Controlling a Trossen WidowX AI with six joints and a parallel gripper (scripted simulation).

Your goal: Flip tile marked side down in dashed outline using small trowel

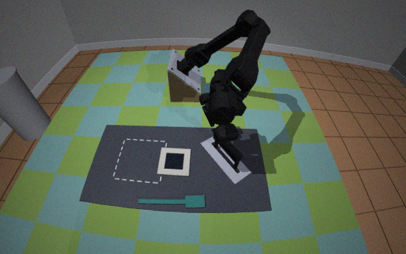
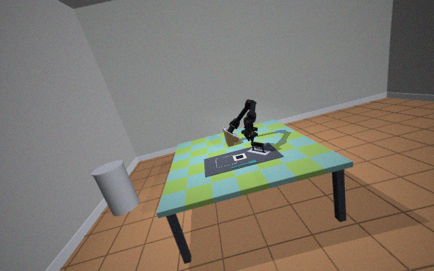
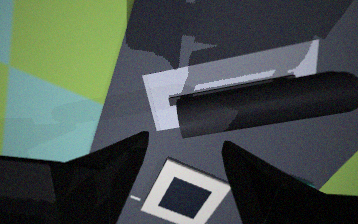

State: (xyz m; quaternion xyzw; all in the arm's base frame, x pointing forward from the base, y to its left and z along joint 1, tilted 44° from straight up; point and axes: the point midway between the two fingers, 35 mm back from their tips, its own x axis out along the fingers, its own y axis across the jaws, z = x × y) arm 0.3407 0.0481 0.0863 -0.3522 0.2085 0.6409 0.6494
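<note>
Right now the dark grey trowel is 50 mm below my gripper tip, 30 mm to the left of it and 30 mm ahead of it. From my gripper tip the other things lie so: dark mat (140 mm to the right, 110 mm below, 60 mm ahead); then tile (140 mm to the right, 90 mm below, 50 mm ahead); then teal flat tool (200 mm ahead, 140 mm to the right, 90 mm below).
</note>
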